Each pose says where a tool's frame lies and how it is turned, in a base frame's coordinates. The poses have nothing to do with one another.
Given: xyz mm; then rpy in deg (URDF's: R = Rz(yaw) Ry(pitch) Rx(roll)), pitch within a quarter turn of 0, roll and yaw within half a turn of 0.
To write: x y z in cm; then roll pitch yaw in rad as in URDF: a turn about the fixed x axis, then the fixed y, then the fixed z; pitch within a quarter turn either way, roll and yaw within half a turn. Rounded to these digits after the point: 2 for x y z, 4 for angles.
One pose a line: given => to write
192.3 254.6 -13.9 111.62 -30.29 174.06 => 19.23 25.46 -1.39 1.9481 -0.5287 3.0379
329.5 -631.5 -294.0 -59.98 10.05 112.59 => 32.95 -63.15 -29.40 -1.0468 0.1754 1.9651
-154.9 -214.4 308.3 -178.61 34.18 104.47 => -15.49 -21.44 30.83 -3.1173 0.5966 1.8233
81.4 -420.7 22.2 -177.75 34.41 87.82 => 8.14 -42.07 2.22 -3.1023 0.6006 1.5327
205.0 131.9 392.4 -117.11 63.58 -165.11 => 20.50 13.19 39.24 -2.0440 1.1097 -2.8817
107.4 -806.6 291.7 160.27 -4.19 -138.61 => 10.74 -80.66 29.17 2.7972 -0.0731 -2.4192
